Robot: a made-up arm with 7 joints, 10 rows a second.
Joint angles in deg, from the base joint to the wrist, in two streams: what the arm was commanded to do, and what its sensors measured. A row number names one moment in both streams.
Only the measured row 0 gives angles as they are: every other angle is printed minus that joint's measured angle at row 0.
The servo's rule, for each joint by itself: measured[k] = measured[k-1] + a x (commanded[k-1-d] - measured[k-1]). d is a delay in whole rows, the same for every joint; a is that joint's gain. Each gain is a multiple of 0.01, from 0.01 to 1. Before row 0 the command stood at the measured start. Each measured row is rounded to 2 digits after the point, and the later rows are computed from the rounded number. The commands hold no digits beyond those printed.
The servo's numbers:
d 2
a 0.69 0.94 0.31 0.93 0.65 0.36 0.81
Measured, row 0:
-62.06, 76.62, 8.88, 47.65, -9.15, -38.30, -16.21
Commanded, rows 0 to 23:
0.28, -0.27, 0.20, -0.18, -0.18, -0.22, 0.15
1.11, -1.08, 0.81, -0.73, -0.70, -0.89, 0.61
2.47, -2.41, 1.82, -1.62, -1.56, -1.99, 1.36
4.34, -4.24, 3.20, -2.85, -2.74, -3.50, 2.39
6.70, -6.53, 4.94, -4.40, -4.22, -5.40, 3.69
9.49, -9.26, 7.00, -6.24, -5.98, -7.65, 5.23
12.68, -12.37, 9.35, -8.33, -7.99, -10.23, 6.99
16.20, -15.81, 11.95, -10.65, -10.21, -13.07, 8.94
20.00, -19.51, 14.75, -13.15, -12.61, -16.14, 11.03
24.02, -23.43, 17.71, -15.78, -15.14, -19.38, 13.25
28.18, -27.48, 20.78, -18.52, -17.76, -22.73, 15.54
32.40, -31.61, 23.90, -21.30, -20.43, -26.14, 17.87
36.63, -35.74, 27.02, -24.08, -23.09, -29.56, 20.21
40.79, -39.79, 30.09, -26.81, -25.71, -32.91, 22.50
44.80, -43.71, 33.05, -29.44, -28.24, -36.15, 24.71
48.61, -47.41, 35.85, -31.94, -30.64, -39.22, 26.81
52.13, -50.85, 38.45, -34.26, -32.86, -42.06, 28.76
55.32, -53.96, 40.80, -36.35, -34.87, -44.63, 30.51
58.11, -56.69, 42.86, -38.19, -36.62, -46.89, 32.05
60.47, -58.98, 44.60, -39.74, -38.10, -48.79, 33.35
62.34, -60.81, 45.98, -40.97, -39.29, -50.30, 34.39
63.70, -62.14, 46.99, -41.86, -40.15, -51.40, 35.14
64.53, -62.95, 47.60, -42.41, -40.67, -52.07, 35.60
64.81, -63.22, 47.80, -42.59, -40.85, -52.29, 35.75
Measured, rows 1 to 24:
0.00, 0.00, 0.00, 0.00, 0.00, 0.00, 0.00
0.00, 0.00, 0.00, 0.00, 0.00, 0.00, 0.00
0.19, -0.25, 0.06, -0.17, -0.12, -0.08, 0.12
0.82, -1.03, 0.29, -0.69, -0.50, -0.37, 0.52
1.96, -2.33, 0.76, -1.55, -1.19, -0.95, 1.20
3.60, -4.13, 1.52, -2.76, -2.20, -1.87, 2.16
5.74, -6.39, 2.58, -4.29, -3.51, -3.14, 3.40
8.33, -9.09, 3.95, -6.10, -5.12, -4.76, 4.88
11.33, -12.17, 5.62, -8.17, -6.99, -6.73, 6.59
14.69, -15.59, 7.58, -10.48, -9.08, -9.01, 8.49
18.35, -19.27, 9.80, -12.96, -11.37, -11.58, 10.55
22.26, -23.18, 12.25, -15.58, -13.82, -14.39, 12.74
26.34, -27.22, 14.89, -18.31, -16.38, -17.39, 15.01
30.52, -31.35, 17.68, -21.09, -19.01, -20.54, 17.33
34.74, -35.48, 20.58, -23.87, -21.66, -23.79, 19.66
38.91, -39.53, 23.53, -26.60, -24.29, -27.07, 21.96
42.97, -43.46, 26.48, -29.24, -26.86, -30.34, 24.19
46.86, -47.17, 29.38, -31.75, -29.32, -33.54, 26.31
50.50, -50.63, 32.19, -34.08, -31.62, -36.61, 28.29
53.83, -53.76, 34.86, -36.19, -33.73, -39.50, 30.09
56.78, -56.51, 37.34, -38.05, -35.61, -42.16, 31.68
59.33, -58.83, 39.59, -39.62, -37.23, -44.55, 33.03
61.41, -60.69, 41.57, -40.88, -38.57, -46.62, 34.13
62.99, -62.05, 43.25, -41.79, -39.60, -48.34, 34.95

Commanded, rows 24 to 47:
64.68, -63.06, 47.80, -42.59, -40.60, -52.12, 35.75
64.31, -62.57, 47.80, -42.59, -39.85, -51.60, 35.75
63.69, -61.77, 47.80, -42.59, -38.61, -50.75, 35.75
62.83, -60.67, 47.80, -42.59, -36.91, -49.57, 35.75
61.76, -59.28, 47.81, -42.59, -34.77, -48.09, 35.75
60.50, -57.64, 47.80, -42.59, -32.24, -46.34, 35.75
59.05, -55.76, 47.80, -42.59, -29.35, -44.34, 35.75
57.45, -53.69, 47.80, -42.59, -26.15, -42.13, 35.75
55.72, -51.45, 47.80, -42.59, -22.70, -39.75, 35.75
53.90, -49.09, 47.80, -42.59, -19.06, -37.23, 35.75
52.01, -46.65, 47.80, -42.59, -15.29, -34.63, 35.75
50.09, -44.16, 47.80, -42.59, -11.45, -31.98, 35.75
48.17, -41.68, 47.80, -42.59, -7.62, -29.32, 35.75
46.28, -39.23, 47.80, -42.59, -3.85, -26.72, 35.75
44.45, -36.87, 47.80, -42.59, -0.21, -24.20, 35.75
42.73, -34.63, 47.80, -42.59, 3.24, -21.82, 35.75
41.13, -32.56, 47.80, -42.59, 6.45, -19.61, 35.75
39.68, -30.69, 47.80, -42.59, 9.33, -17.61, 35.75
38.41, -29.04, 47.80, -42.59, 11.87, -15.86, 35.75
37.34, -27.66, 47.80, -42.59, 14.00, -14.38, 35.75
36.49, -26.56, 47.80, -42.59, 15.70, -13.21, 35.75
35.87, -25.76, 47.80, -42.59, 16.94, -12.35, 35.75
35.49, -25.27, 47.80, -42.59, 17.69, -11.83, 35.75
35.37, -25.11, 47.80, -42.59, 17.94, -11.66, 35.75
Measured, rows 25 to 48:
64.05, -62.90, 44.60, -42.37, -40.30, -49.68, 35.48
64.57, -63.20, 45.59, -42.57, -40.66, -50.62, 35.70
64.65, -63.07, 46.28, -42.59, -40.62, -51.16, 35.74
64.42, -62.60, 46.75, -42.59, -40.12, -51.32, 35.75
63.92, -61.82, 47.08, -42.59, -39.14, -51.11, 35.75
63.17, -60.74, 47.30, -42.59, -37.69, -50.56, 35.75
62.20, -59.37, 47.46, -42.59, -35.79, -49.67, 35.75
61.03, -57.74, 47.57, -42.59, -33.48, -48.47, 35.75
59.66, -55.88, 47.64, -42.59, -30.80, -46.98, 35.75
58.14, -53.82, 47.69, -42.59, -27.78, -45.23, 35.75
56.47, -51.59, 47.72, -42.59, -24.48, -43.26, 35.75
54.70, -49.24, 47.74, -42.59, -20.96, -41.09, 35.75
52.84, -46.81, 47.76, -42.59, -17.27, -38.76, 35.75
50.94, -44.32, 47.77, -42.59, -13.49, -36.32, 35.75
49.03, -41.84, 47.78, -42.59, -9.67, -33.80, 35.75
47.13, -39.39, 47.79, -42.59, -5.89, -31.25, 35.75
45.28, -37.02, 47.79, -42.59, -2.20, -28.71, 35.75
43.52, -34.77, 47.79, -42.59, 1.34, -26.23, 35.75
41.87, -32.69, 47.79, -42.59, 4.66, -23.85, 35.75
40.36, -30.81, 47.79, -42.59, 7.70, -21.60, 35.75
39.01, -29.15, 47.79, -42.59, 10.41, -19.53, 35.75
37.86, -27.75, 47.79, -42.59, 12.74, -17.68, 35.75
36.91, -26.63, 47.79, -42.59, 14.66, -16.07, 35.75
36.19, -25.81, 47.79, -42.59, 16.14, -14.73, 35.75

